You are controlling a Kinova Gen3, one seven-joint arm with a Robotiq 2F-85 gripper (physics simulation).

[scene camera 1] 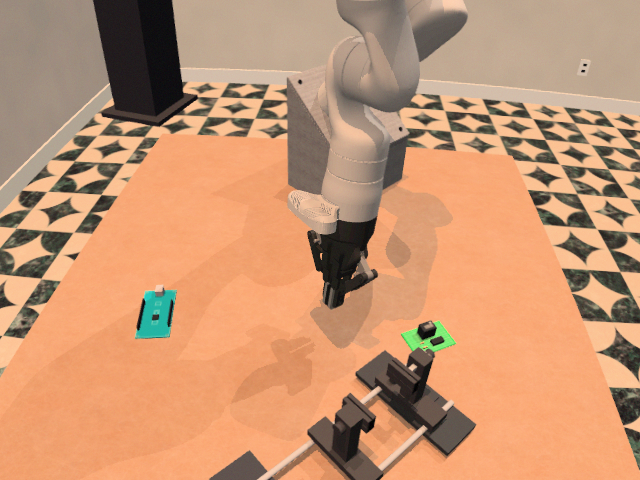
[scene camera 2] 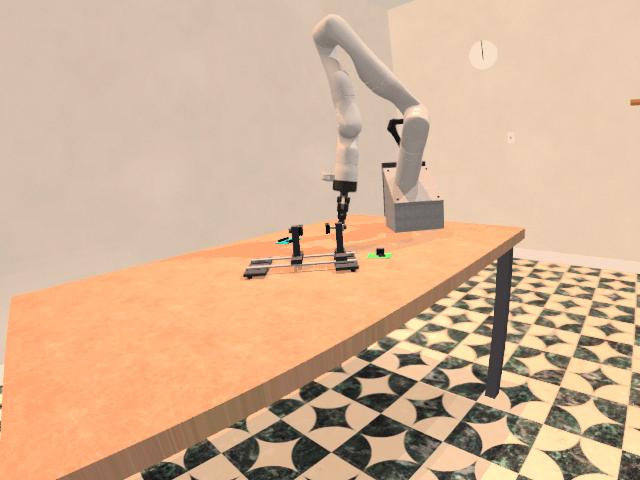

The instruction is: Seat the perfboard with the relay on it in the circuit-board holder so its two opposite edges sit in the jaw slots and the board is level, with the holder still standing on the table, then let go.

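Places are measured from the arm's base along level axes (x ahead, y left, z up), in centimetres.
Pixels of known places: gripper, fingertip midpoint: (scene camera 1: 331,304); arm's base at its link origin: (scene camera 2: 405,180).
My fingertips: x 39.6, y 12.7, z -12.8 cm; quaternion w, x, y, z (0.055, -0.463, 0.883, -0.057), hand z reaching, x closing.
Ahead of a thing's pixels: the offset from my fingertips to its top centre. Level surfaces: height alone.
The green perfboard @(dx -4.0, dy +14.5, dz -4.2 cm) (scene camera 1: 412,338) (scene camera 2: 371,255) lies flat on the table beside the holder's far end, with the black relay @(dx -4.7, dy +13.9, dz -4.2 cm) (scene camera 1: 427,329) (scene camera 2: 379,251) upright on it. The dark circuit-board holder (scene camera 1: 454,431) (scene camera 2: 256,270) stands on the table at the lower right in scene camera 1, its two jaw posts upright on two rails and no board between them. My gripper (scene camera 1: 332,305) (scene camera 2: 342,225) points down, shut and empty, above the table. In scene camera 1 it is up and to the left of the perfboard; in scene camera 2 its tips are partly behind a jaw post.
A teal circuit board @(dx +6.5, dy -26.9, dz -5.0 cm) (scene camera 1: 149,327) (scene camera 2: 282,241) with black side strips lies on the table at the left in scene camera 1. The grey robot base (scene camera 1: 308,139) (scene camera 2: 417,215) stands at the back of the table @(dz -6.2 cm) (scene camera 1: 206,217) (scene camera 2: 155,330). A dark pillar (scene camera 1: 138,56) stands beyond.
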